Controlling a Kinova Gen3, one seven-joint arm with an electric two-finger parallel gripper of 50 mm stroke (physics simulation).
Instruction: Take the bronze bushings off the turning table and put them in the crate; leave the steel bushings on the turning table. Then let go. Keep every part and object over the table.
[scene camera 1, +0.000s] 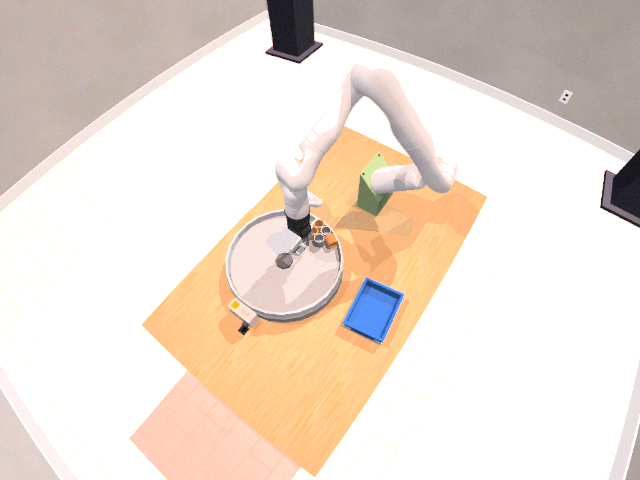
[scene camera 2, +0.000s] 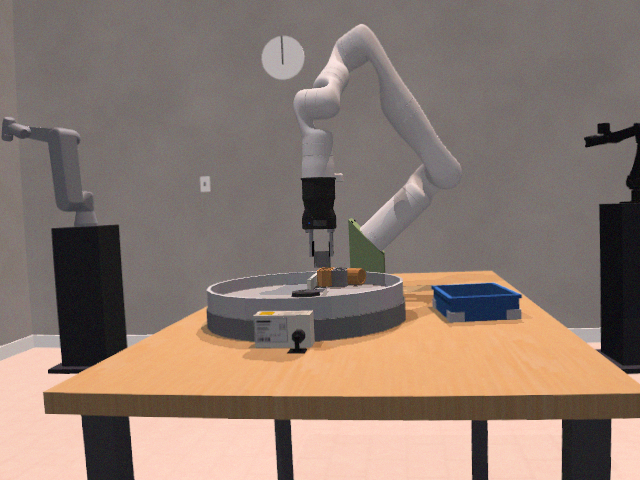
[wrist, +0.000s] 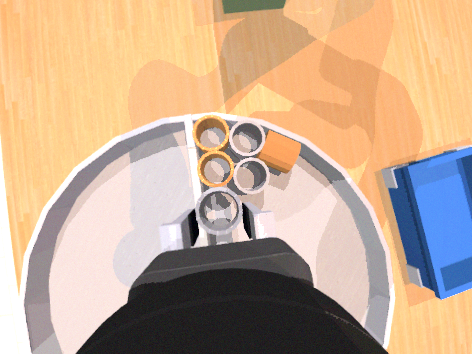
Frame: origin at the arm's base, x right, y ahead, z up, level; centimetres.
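Seen in the pictures: gripper, fingertip midpoint: (scene camera 1: 305, 233) (scene camera 2: 321, 256) (wrist: 220, 218); arm's base, origin of the base link: (scene camera 1: 379, 181) (scene camera 2: 370, 240).
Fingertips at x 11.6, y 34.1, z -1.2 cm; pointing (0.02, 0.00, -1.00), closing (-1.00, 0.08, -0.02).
Note:
Offsets run from my fingertips to a thing's top centre. "*": to the spot under its first point.
My gripper (scene camera 1: 302, 246) (scene camera 2: 321, 254) (wrist: 220, 218) is shut on an upright steel bushing {dz +1.3, dx -0.1, dy -0.6 cm} (scene camera 2: 322, 259) (wrist: 219, 230), held above the turning table (scene camera 1: 284, 316) (scene camera 2: 361, 305) (wrist: 381, 280). On the turning table, one bronze bushing {dz -3.7, dx -0.5, dy -8.3 cm} (wrist: 196, 134) and a second bronze bushing {dz -3.7, dx -0.2, dy -4.5 cm} (wrist: 200, 169) stand upright in a row. A third bronze bushing {dz -3.8, dx -7.5, dy -5.2 cm} (scene camera 1: 331, 241) (scene camera 2: 356, 275) (wrist: 281, 151) lies on its side near the rim. Between them, a steel bushing {dz -3.7, dx -4.1, dy -7.1 cm} (wrist: 247, 154) and another steel bushing {dz -3.7, dx -3.8, dy -3.1 cm} (wrist: 251, 192) stand upright. The blue crate {dz -7.8, dx -33.3, dy +8.4 cm} (scene camera 1: 373, 312) (scene camera 2: 478, 308) (wrist: 442, 210) shows no bushing inside.
A pale divider {* dz -4.8, dx +2.0, dy -6.5 cm} (wrist: 192, 155) runs inward from the turning table's rim beside the bronze row. A dark hub {dz -6.7, dx +3.0, dy +10.0 cm} (scene camera 1: 283, 260) (scene camera 2: 306, 292) sits at its middle. A white box {* dz -7.0, dx +4.1, dy +33.7 cm} (scene camera 1: 241, 311) (scene camera 2: 283, 329) and a small black stand (scene camera 1: 244, 328) (scene camera 2: 297, 342) are by its outer wall.

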